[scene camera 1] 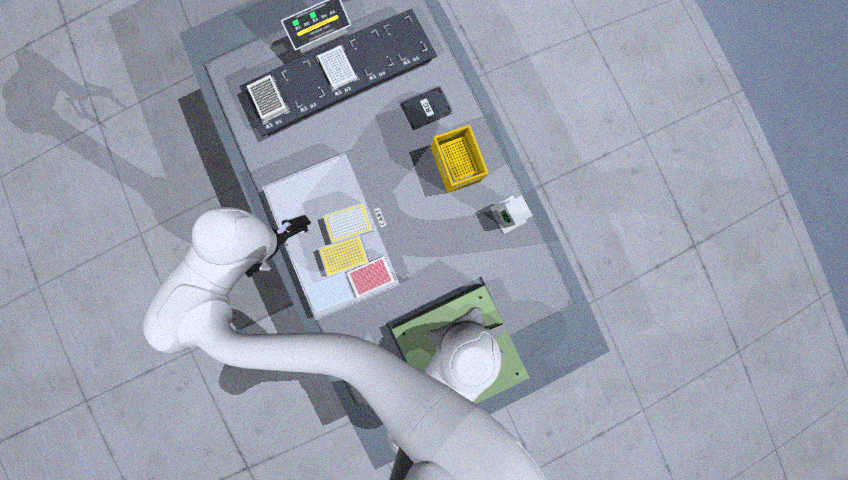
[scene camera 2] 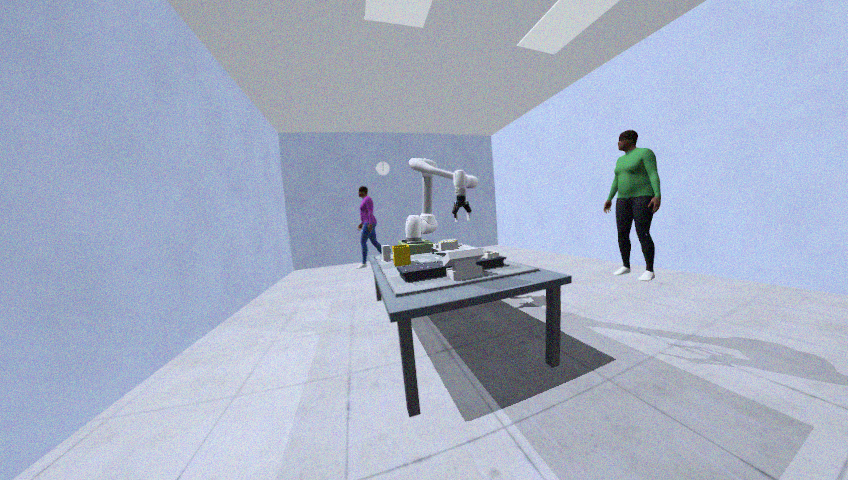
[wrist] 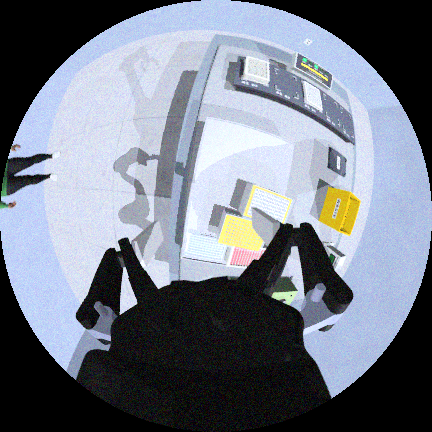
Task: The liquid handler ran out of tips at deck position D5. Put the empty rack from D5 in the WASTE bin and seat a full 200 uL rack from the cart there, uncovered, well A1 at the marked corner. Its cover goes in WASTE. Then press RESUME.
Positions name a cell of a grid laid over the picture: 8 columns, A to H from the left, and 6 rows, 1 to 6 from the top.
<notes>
My gripper (scene camera 1: C4) is open, holding nothing. Further things: a white device (scene camera 1: E3), a yellow waste bin (scene camera 1: E2) and a cart tray (scene camera 1: D3).
My gripper also shows in the wrist view (wrist: D4). The yellow waste bin shows as well in the wrist view (wrist: G3). The cart tray is seen too in the wrist view (wrist: E3).
</notes>
